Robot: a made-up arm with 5 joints. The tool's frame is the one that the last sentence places.
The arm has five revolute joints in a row. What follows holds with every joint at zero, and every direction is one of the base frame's.
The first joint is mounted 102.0 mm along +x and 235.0 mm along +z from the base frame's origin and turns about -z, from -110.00 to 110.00 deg.
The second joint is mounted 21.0 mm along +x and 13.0 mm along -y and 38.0 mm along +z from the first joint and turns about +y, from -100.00 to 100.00 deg.
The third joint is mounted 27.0 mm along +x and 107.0 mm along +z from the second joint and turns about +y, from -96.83 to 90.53 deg.
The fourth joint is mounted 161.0 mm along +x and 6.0 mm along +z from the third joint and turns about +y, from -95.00 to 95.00 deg.
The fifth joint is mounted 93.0 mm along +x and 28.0 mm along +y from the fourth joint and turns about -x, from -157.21 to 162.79 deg.
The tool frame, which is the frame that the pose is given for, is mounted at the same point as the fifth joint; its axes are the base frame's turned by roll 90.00, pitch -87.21 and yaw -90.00 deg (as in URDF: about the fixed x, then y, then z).
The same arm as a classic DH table. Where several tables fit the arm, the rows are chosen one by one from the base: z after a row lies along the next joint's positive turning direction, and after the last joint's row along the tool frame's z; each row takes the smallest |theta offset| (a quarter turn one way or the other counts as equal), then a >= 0, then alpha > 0; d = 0 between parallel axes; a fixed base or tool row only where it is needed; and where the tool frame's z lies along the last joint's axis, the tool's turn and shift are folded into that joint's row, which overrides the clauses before.
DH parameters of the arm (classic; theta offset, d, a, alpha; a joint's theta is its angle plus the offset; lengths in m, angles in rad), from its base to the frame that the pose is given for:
base (fixed): 0 0 0.102 3.1416
joint 1: 0 -0.273 0.021 1.5708
joint 2: -1.3236 0 0.1104 0
joint 3: 1.2864 0 0.1611 0
joint 4: -1.5335 0.015 0 1.5708
joint 5: -0.0487 -0.093 0 0
Joint limits (rad, base to tool): -1.9199..1.9199 -1.7453..1.7453 -1.69..1.58 -1.6581..1.6581 -2.7438..2.8412

